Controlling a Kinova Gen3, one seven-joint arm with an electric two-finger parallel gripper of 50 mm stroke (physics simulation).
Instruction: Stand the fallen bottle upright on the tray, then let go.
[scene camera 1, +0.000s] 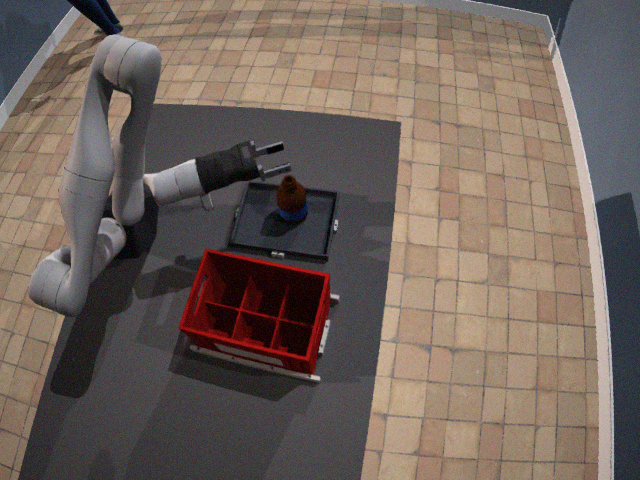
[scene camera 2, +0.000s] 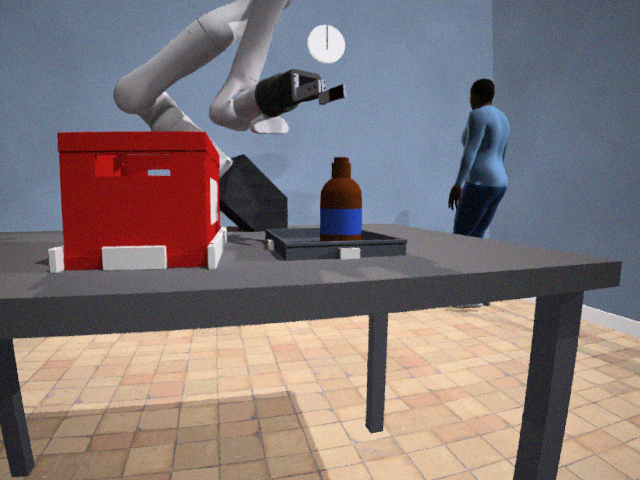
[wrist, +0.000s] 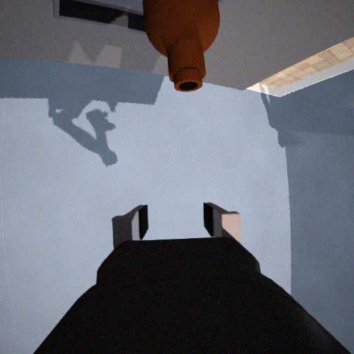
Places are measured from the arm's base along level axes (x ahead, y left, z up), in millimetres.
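Where they show: gripper, fingertip midpoint: (scene camera 1: 286, 156) (scene camera 2: 332, 88); arm's base at its link origin: (scene camera 1: 109, 235) (scene camera 2: 220, 173).
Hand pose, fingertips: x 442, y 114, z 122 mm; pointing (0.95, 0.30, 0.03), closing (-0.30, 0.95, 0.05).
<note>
Things, the pixels of their top centre, and the offset from my fingertips.
- brown bottle at its top centre: (scene camera 2: 341, 157) (scene camera 1: 288, 179) dx -7, dy +21, dz -117 mm
- dark tray at its top centre: (scene camera 2: 326, 233) (scene camera 1: 285, 216) dx -26, dy +1, dz -251 mm
- red crate at its top centre: (scene camera 2: 155, 145) (scene camera 1: 253, 301) dx -69, dy -283, dz -102 mm
A brown bottle (scene camera 1: 291, 196) (scene camera 2: 341, 192) (wrist: 183, 25) with a blue label stands upright on the dark tray (scene camera 1: 248, 241) (scene camera 2: 315, 251). It touches neither finger. In the wrist view its neck and shoulder show at the top, and its lower part is out of view. My gripper (scene camera 1: 279, 158) (scene camera 2: 333, 94) (wrist: 175, 215) is open and empty. It is above the height of the bottle's mouth, on the arm's side of the bottle, clear of it.
A red crate (scene camera 1: 254, 260) (scene camera 2: 134, 206) with several compartments stands beside the tray, held between white strips on the dark table (scene camera 1: 351, 155) (scene camera 2: 310, 304). White blocks sit at the tray's sides. A person (scene camera 2: 485, 149) stands beyond the table.
</note>
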